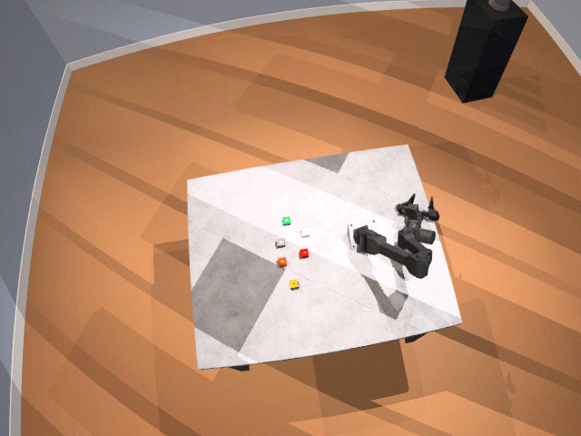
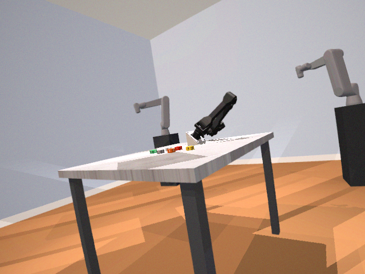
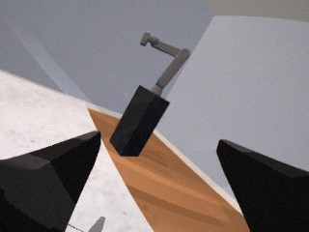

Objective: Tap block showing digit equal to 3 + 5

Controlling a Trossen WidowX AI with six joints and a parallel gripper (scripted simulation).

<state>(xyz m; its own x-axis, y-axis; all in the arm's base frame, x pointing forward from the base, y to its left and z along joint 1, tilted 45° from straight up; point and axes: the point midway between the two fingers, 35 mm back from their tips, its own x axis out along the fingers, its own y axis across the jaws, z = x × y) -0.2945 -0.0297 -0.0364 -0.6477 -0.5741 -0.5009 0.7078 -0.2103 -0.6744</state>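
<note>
Now: the orange block 66 cm ahead of my gripper tip, 7 cm to the left of it and 8 cm below it. From my gripper tip the other things lie so: green block: 59 cm ahead, 10 cm to the right, 8 cm below; then white block: 53 cm ahead, 3 cm to the right, 8 cm below; then red block: 56 cm ahead, 6 cm to the left, 8 cm below.
</note>
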